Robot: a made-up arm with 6 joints.
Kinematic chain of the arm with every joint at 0, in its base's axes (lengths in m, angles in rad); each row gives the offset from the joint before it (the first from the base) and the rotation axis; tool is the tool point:
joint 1: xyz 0 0 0.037 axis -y
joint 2: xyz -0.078 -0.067 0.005 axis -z
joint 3: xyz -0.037 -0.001 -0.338 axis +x
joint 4: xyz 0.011 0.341 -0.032 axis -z
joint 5: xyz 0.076 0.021 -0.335 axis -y
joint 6: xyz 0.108 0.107 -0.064 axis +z
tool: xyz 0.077 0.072 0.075
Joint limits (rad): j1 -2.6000..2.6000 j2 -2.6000..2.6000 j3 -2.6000..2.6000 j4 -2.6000..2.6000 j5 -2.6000..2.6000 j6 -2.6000..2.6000
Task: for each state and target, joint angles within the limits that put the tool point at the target. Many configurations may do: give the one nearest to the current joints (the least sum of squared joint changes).
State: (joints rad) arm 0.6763 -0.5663 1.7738 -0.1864 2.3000 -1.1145
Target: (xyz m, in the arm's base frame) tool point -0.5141 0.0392 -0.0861
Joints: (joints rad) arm 0.1252 -0.9980 1.1096 -0.1424 2.6000 -0.8679
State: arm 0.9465 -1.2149 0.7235 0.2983 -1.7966 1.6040
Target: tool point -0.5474 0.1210 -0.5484
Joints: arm 0.4199 -1.4089 0.6856 0.1423 -1.8093 1.4297
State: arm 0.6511 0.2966 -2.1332 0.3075 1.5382 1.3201
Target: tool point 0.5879 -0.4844 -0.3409
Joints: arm 0.7940 -0.1236 -1.9097 0.6434 1.4562 1.2124
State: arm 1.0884 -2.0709 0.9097 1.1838 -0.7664 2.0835
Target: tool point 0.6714 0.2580 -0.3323
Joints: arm 1.6764 -1.2550 0.2128 0.9520 -0.8540 1.6436
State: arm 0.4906 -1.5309 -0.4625 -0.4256 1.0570 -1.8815
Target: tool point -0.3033 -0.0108 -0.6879
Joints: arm 0.2102 -1.6335 -0.2312 -0.4385 1.1333 -1.8418
